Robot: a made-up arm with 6 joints. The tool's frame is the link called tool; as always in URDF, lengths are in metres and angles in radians. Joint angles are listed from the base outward.
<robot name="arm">
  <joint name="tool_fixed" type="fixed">
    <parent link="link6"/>
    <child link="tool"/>
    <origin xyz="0 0 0"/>
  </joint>
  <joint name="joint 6" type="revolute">
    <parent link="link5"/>
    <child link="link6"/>
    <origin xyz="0 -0.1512 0" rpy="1.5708 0 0"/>
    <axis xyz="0 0 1"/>
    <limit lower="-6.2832" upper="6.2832"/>
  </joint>
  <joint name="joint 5" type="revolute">
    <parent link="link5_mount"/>
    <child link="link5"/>
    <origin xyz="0 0 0" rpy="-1.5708 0 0"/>
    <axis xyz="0 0 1"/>
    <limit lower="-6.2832" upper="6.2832"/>
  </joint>
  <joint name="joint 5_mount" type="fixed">
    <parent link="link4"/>
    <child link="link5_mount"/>
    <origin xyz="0 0 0"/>
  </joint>
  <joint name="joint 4" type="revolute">
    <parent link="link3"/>
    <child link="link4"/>
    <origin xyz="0 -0.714 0" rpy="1.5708 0 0"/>
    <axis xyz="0 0 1"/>
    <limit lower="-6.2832" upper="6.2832"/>
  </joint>
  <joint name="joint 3" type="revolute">
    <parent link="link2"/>
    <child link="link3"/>
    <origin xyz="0 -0.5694 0"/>
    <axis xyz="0 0 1"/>
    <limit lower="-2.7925" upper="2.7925"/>
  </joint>
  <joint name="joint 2" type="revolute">
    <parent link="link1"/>
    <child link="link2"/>
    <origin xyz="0 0.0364 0" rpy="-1.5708 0 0"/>
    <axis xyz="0 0 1"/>
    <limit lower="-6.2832" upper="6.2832"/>
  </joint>
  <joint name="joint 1" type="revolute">
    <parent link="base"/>
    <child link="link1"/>
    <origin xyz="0 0 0.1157"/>
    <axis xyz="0 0 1"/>
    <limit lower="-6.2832" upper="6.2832"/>
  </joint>
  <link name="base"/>
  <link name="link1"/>
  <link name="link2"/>
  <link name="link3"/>
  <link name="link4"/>
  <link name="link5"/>
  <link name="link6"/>
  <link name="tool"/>
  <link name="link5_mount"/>
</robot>
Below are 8 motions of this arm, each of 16 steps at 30 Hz.
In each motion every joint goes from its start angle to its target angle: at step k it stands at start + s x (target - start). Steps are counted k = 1, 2, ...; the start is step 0. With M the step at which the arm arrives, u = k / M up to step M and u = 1 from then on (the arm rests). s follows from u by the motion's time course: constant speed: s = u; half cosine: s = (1 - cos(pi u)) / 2; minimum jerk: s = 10 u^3 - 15 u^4 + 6 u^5.
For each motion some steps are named. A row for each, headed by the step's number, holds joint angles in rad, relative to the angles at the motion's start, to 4 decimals.
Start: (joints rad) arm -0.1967 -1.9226 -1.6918 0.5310 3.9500 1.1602
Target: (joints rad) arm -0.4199 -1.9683 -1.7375 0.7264 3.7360 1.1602
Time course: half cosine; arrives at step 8
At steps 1, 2, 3, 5, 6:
1: -0.0085 -0.0017 -0.0017 0.0074 -0.0081 0.0000
2: -0.0327 -0.0067 -0.0067 0.0286 -0.0313 0.0000
3: -0.0689 -0.0141 -0.0141 0.0603 -0.0661 0.0000
5: -0.1543 -0.0316 -0.0316 0.1351 -0.1479 0.0000
6: -0.1905 -0.0390 -0.0390 0.1668 -0.1827 0.0000

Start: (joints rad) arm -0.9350 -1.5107 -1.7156 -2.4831 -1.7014 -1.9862
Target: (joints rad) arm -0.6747 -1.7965 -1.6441 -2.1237 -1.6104 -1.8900
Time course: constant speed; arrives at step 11
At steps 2, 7, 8, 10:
2: 0.0473 -0.0520 0.0130 0.0653 0.0165 0.0175
7: 0.1656 -0.1819 0.0455 0.2287 0.0579 0.0612
8: 0.1893 -0.2079 0.0520 0.2614 0.0662 0.0700
10: 0.2366 -0.2598 0.0650 0.3267 0.0827 0.0875

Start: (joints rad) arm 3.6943 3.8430 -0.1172 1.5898 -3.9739 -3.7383
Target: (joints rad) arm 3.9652 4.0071 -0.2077 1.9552 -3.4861 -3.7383
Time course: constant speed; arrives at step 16
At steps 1, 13, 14, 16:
1: 0.0169 0.0103 -0.0057 0.0228 0.0305 0.0000
13: 0.2201 0.1333 -0.0735 0.2969 0.3963 0.0000
14: 0.2370 0.1436 -0.0792 0.3197 0.4268 0.0000
16: 0.2709 0.1641 -0.0905 0.3654 0.4878 0.0000

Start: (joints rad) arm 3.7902 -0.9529 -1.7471 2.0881 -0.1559 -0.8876
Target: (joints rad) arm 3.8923 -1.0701 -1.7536 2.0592 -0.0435 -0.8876
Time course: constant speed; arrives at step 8
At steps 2, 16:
2: 0.0255 -0.0293 -0.0016 -0.0072 0.0281 0.0000
16: 0.1021 -0.1172 -0.0065 -0.0289 0.1124 0.0000

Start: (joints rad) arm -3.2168 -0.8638 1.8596 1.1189 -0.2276 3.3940
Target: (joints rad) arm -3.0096 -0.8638 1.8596 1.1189 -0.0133 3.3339
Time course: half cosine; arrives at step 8
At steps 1, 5, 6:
1: 0.0079 0.0000 0.0000 0.0000 0.0082 -0.0023
5: 0.1432 0.0000 0.0000 0.0000 0.1482 -0.0415
6: 0.1769 0.0000 0.0000 0.0000 0.1829 -0.0513

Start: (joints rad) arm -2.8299 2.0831 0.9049 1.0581 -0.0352 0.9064
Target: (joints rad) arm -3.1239 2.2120 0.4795 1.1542 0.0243 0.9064
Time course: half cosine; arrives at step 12
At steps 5, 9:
5: -0.1090 0.0478 -0.1576 0.0356 0.0221 0.0000
9: -0.2509 0.1100 -0.3631 0.0820 0.0508 0.0000

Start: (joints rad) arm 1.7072 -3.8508 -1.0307 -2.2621 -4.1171 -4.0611
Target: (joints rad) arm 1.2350 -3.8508 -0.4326 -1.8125 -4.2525 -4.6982
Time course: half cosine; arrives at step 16
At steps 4, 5, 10, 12, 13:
4: -0.0692 0.0000 0.0876 0.0658 -0.0198 -0.0933
5: -0.1049 0.0000 0.1329 0.0999 -0.0301 -0.1416
10: -0.3265 0.0000 0.4135 0.3108 -0.0936 -0.4405
12: -0.4030 0.0000 0.5105 0.3838 -0.1156 -0.5438
13: -0.4324 0.0000 0.5477 0.4117 -0.1240 -0.5834

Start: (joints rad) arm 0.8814 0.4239 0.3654 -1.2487 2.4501 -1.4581
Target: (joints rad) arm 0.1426 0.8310 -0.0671 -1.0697 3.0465 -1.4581
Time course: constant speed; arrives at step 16
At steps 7, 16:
7: -0.3232 0.1781 -0.1892 0.0783 0.2609 0.0000
16: -0.7388 0.4071 -0.4325 0.1790 0.5964 0.0000

